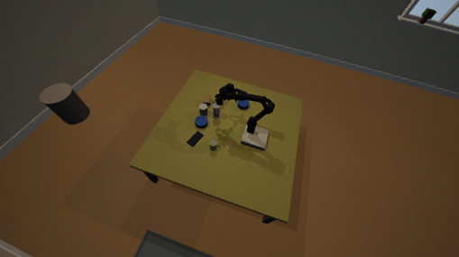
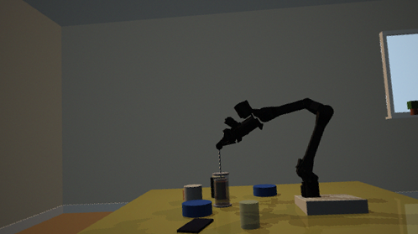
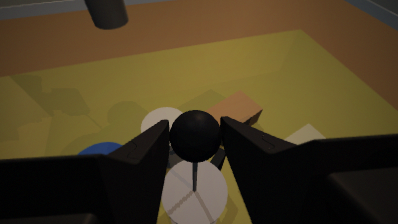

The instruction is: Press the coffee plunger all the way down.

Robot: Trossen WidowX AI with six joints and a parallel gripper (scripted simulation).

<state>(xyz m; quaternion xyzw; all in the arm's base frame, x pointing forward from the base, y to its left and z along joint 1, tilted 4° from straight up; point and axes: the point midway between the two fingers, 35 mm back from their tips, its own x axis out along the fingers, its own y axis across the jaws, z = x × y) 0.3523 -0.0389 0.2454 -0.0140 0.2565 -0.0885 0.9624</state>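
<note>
Now: the coffee press 1 cm to the right of my gripper tip and 14 cm below it. Also, from my gripper tip: pale green cup (13 cm behind, 34 cm to the left, 23 cm below); then flat black slab (6 cm ahead, 32 cm to the left, 26 cm below).
</note>
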